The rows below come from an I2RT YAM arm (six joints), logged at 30 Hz.
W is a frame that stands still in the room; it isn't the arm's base.
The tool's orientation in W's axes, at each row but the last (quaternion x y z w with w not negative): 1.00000, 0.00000, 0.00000, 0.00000; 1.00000, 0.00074, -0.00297, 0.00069; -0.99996, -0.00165, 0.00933, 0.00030; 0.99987, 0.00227, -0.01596, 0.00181
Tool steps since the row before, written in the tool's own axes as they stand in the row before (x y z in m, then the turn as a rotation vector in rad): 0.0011, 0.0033, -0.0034, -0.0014, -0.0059, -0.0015; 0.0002, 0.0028, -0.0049, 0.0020, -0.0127, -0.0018; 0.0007, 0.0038, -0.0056, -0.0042, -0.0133, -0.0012; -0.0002, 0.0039, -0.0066, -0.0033, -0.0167, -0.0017
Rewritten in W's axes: 0.0011, -0.0033, 0.0034, -0.0014, 0.0059, 0.0015; 0.0002, -0.0028, 0.0049, 0.0020, 0.0127, 0.0018; 0.0008, -0.0038, 0.0056, -0.0042, 0.0133, 0.0013; 0.0000, -0.0039, 0.0066, -0.0033, 0.0167, 0.0017
